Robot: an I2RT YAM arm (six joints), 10 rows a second.
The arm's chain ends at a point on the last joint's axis. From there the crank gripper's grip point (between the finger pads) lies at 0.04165 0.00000 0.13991 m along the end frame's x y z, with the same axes.
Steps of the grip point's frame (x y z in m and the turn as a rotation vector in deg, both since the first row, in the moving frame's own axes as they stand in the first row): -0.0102 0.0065 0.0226 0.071 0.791 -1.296; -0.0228 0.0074 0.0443 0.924 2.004 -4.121; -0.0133 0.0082 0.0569 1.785 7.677 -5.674; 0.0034 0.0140 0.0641 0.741 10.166 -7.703; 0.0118 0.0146 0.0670 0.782 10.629 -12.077; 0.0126 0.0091 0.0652 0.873 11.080 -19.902; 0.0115 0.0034 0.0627 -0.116 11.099 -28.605
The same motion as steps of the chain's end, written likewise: -0.0121 0.0076 0.0232 0.071 0.791 -1.296; -0.0275 0.0128 0.0459 0.924 2.004 -4.121; -0.0312 0.0175 0.0638 1.785 7.677 -5.674; -0.0201 0.0230 0.0737 0.741 10.166 -7.703; -0.0120 0.0278 0.0771 0.782 10.629 -12.077; -0.0101 0.0298 0.0758 0.873 11.080 -19.902; -0.0086 0.0296 0.0729 -0.116 11.099 -28.605
